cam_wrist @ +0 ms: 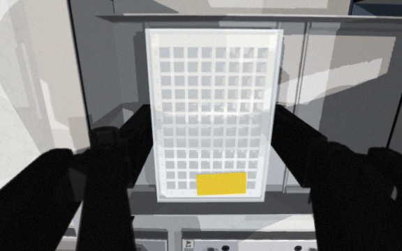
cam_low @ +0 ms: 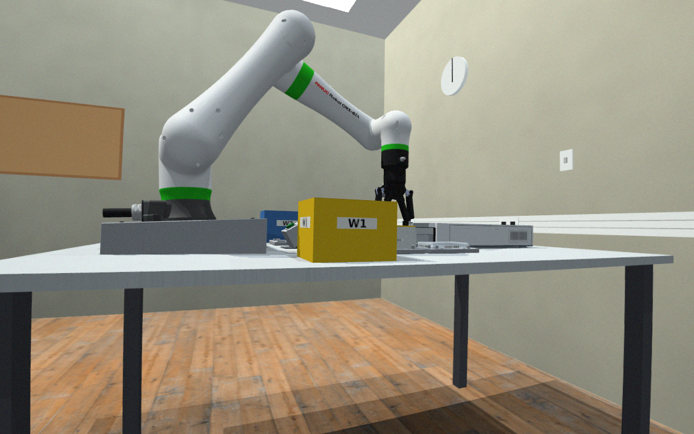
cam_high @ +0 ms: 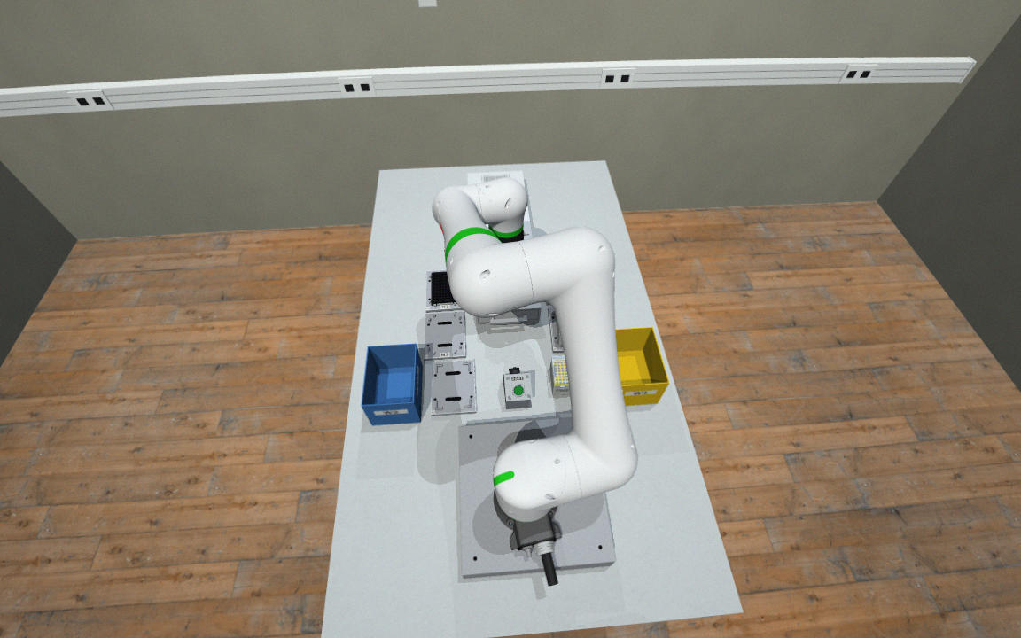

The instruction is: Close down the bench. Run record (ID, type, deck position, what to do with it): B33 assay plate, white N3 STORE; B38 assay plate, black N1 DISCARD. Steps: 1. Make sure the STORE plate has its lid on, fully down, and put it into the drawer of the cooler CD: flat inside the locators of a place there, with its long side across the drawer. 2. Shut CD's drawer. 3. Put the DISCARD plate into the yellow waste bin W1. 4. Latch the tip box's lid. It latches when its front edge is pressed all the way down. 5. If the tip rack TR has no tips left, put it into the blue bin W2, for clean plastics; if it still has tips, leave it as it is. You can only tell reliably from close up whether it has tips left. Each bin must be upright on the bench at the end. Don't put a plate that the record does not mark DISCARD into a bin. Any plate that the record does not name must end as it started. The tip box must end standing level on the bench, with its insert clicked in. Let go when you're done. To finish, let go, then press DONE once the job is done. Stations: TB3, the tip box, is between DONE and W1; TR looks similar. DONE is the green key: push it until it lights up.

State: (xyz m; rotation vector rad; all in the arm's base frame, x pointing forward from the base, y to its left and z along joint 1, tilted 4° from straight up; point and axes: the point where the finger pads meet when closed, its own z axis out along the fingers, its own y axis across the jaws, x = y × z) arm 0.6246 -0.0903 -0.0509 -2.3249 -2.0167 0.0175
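My gripper is now 40 mm short of the drawer and 10 mm above it. From my hand the other things lie so: clear plate lid (20 mm below); then white plate (20 mm below); then cooler CD (180 mm ahead, 30 mm to the right, 10 mm below).
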